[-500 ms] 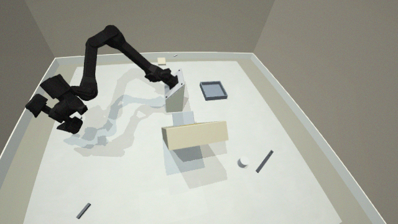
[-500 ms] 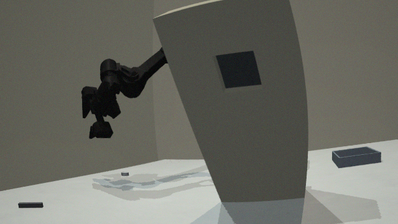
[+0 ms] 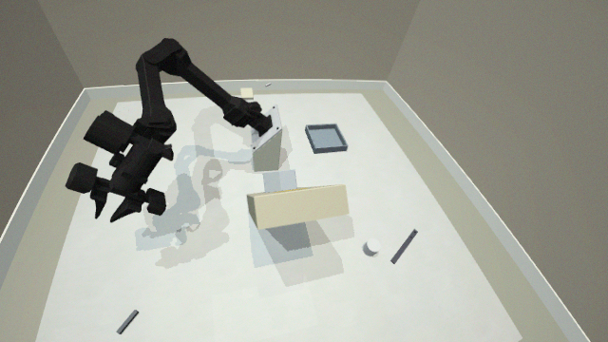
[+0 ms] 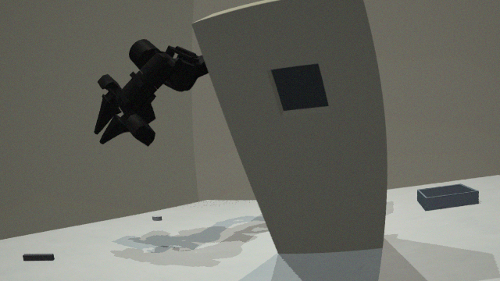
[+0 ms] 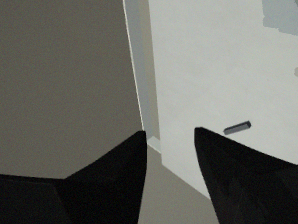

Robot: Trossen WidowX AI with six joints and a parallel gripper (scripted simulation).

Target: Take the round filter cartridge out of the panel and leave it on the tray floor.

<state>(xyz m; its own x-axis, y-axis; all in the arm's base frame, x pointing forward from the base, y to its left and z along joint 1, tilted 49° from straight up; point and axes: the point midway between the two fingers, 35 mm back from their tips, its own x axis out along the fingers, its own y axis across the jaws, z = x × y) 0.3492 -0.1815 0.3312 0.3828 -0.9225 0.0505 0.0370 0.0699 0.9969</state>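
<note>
Right now the round filter cartridge is 410 mm to the left of my gripper tip and 30 mm above it. The rest, counted from my gripper tip: tray 670 mm to the left, 450 mm behind, 210 mm below; then service panel 410 mm to the left, 50 mm behind, 40 mm below.
</note>
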